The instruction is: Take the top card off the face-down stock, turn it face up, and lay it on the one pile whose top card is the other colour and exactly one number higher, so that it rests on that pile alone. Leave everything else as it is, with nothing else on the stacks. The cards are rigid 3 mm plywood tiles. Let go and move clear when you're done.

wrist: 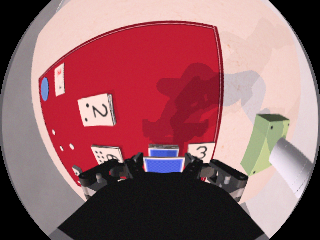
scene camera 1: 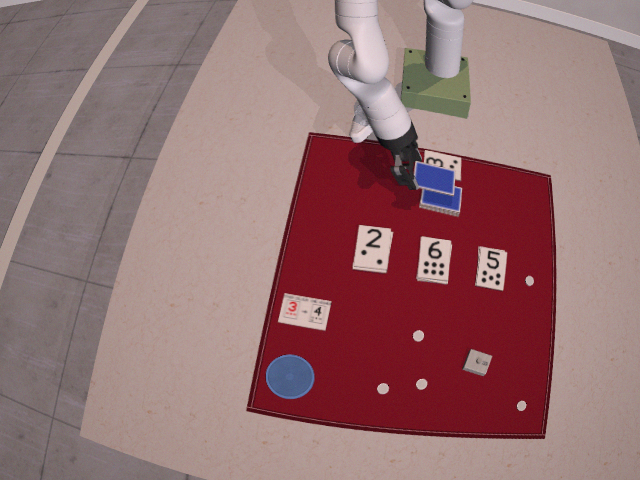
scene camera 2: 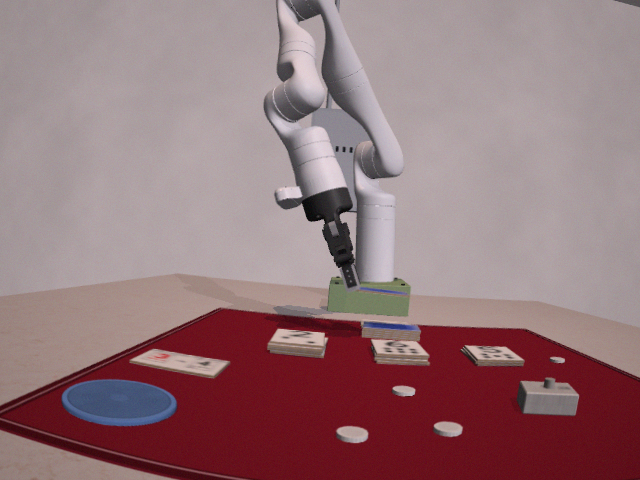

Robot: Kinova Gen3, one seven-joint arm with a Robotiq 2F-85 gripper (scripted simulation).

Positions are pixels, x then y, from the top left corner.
Labels:
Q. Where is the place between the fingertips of the gripper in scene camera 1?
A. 416,174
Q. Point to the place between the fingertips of the gripper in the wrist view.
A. At 163,158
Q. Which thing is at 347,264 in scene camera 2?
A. The gripper.

